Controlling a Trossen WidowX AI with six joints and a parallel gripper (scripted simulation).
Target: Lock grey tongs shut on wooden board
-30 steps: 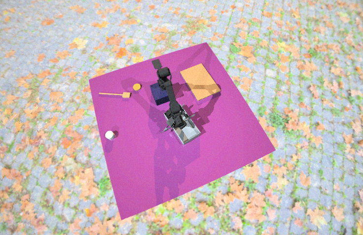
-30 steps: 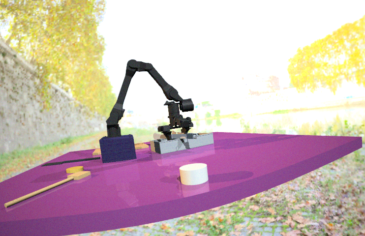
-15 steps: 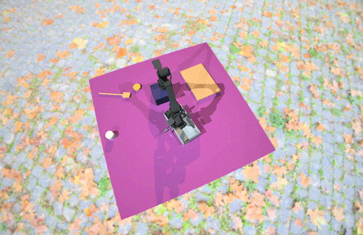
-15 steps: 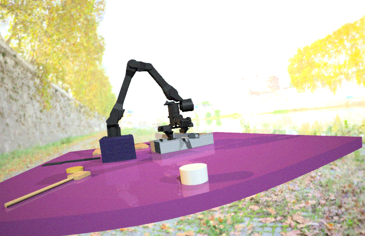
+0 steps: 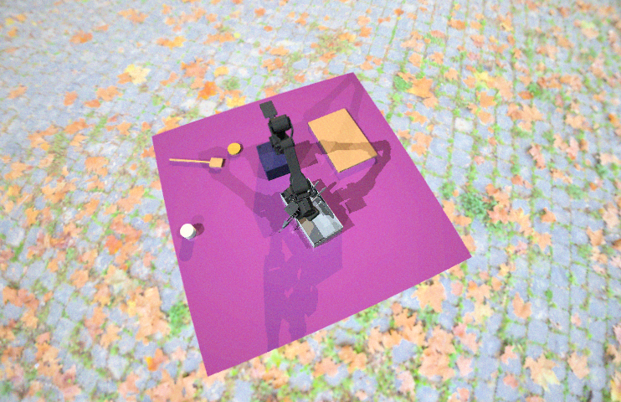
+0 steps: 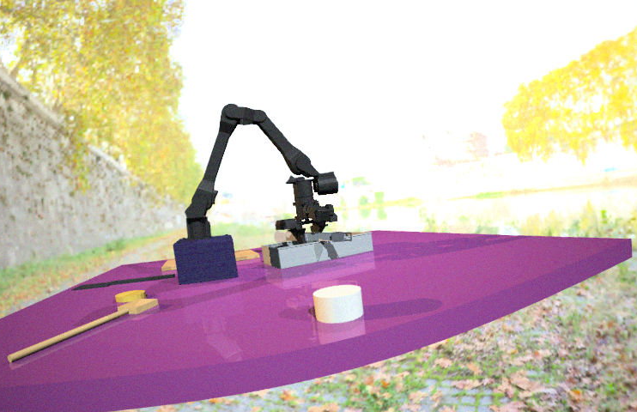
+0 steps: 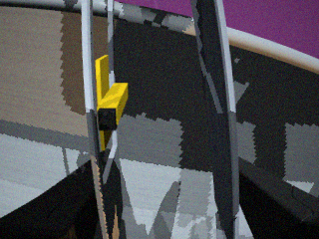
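Right now my gripper tip is 30 mm short of the grey roasting tin and 30 mm to the right of it. The rest, counted from my gripper tip: wooden board 290 mm behind, 390 mm to the left, 20 mm below; then white cylinder 150 mm behind, 540 mm to the right, 10 mm below; then yellow part 20 mm ahead, 30 mm to the right, 40 mm above.
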